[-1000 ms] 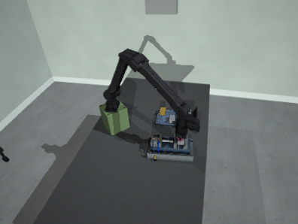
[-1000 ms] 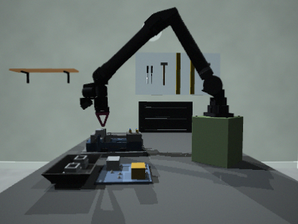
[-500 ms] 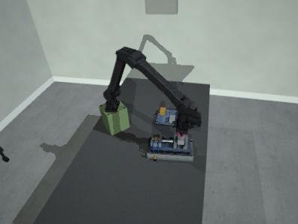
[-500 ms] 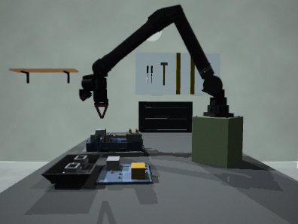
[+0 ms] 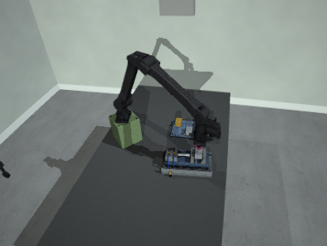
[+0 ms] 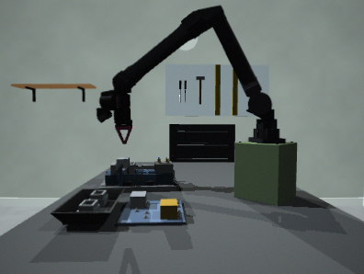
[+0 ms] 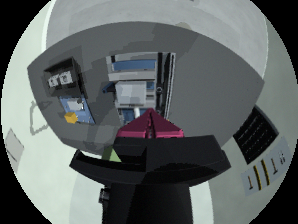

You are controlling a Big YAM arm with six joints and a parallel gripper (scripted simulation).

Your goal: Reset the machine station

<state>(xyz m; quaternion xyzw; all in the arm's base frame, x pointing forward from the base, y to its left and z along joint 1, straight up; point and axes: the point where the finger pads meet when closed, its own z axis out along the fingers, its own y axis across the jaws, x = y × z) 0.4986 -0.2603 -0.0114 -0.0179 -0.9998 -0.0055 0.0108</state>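
My hand is 40 mm to the right of the gray aluminum blank and 80 mm above it. Round my hand: vise (60 mm behind, 40 mm to the left, 140 mm below); then yellow brass blank (140 mm behind, 430 mm to the left, 150 mm below).
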